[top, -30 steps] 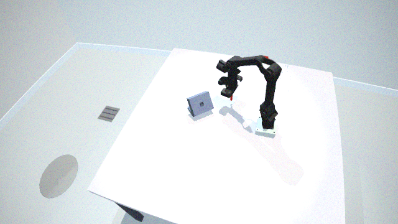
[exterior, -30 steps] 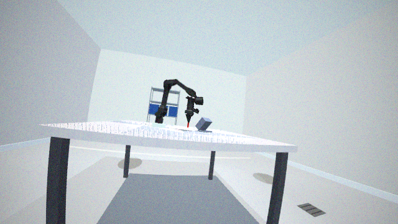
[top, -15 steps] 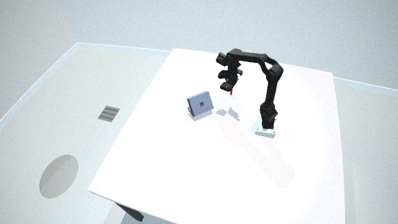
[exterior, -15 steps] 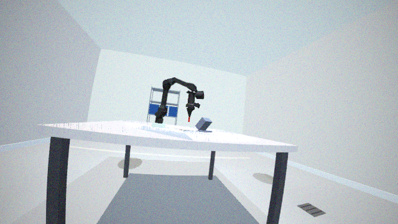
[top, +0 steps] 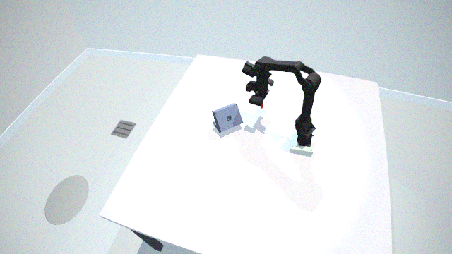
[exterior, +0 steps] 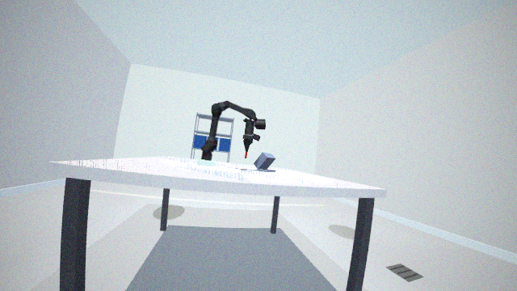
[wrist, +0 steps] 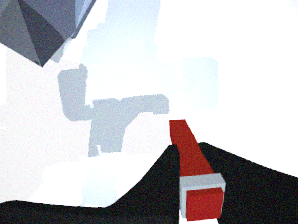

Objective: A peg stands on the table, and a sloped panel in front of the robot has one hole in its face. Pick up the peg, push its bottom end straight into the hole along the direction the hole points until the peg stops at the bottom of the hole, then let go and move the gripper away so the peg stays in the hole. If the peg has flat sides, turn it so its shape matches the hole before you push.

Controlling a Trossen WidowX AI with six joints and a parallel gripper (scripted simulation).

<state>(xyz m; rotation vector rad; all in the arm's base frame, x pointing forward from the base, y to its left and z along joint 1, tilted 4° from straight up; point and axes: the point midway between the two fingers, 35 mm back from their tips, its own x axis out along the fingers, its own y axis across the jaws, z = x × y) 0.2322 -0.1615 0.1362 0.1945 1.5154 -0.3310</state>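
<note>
Now: gripper tip 17 cm short of the sloped grey-blue panel, 8 cm to the right of it and 5 cm above it. The rest, counted from my gripper tip: red peg (2 cm above).
</note>
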